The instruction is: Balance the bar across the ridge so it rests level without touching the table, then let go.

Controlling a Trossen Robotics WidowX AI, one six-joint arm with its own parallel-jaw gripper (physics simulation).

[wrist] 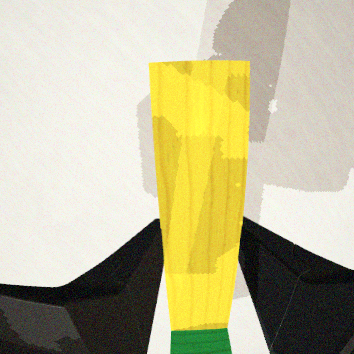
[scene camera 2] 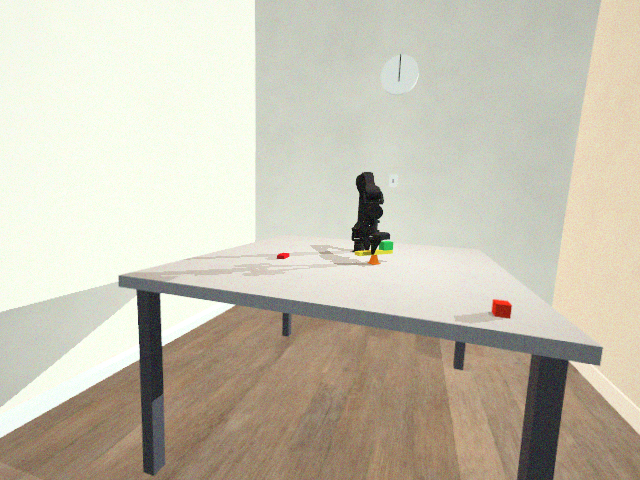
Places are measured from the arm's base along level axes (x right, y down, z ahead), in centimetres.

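Pixels of known places: gripper, fingertip midpoint: [wrist: 198, 225] [scene camera 2: 369, 253].
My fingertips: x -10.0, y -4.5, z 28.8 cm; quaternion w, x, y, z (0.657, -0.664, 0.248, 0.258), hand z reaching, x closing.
Observation:
For each thing: its top centre in the pictures, then the offset to it from my fingertips. Level surfaces: height alone.
- green block, top centre: [scene camera 2: 386, 241] dx -6.1, dy -5.0, dz -6.9 cm
- orange ridge, top centre: [scene camera 2: 374, 255] dx -1.8, dy +0.7, dz -1.8 cm
- flat red block, top centre: [scene camera 2: 283, 254] dx +39.0, dy +2.9, dz +4.8 cm
- table, surface height: dy +4.5 cm
- red cube, top centre: [scene camera 2: 502, 302] dx -40.0, dy +1.2, dz +45.2 cm
The yellow bar [scene camera 2: 364, 253] [wrist: 205, 175] has a green block [scene camera 2: 386, 245] [wrist: 200, 342] on its right end in the scene view. My gripper [scene camera 2: 374, 252] [wrist: 198, 225] is shut on the bar, with one finger against each long side. The orange ridge [scene camera 2: 373, 259] stands on the table, below the bar in the scene view. The bar looks nearly level and off the table. The ridge does not show in the wrist view, and whether the bar touches it cannot be told.
A flat red block [scene camera 2: 282, 255] lies on the table [scene camera 2: 320, 289] to the left of the ridge. A red cube [scene camera 2: 501, 308] sits near the table's front right corner. The arm's shadows fall to the left.

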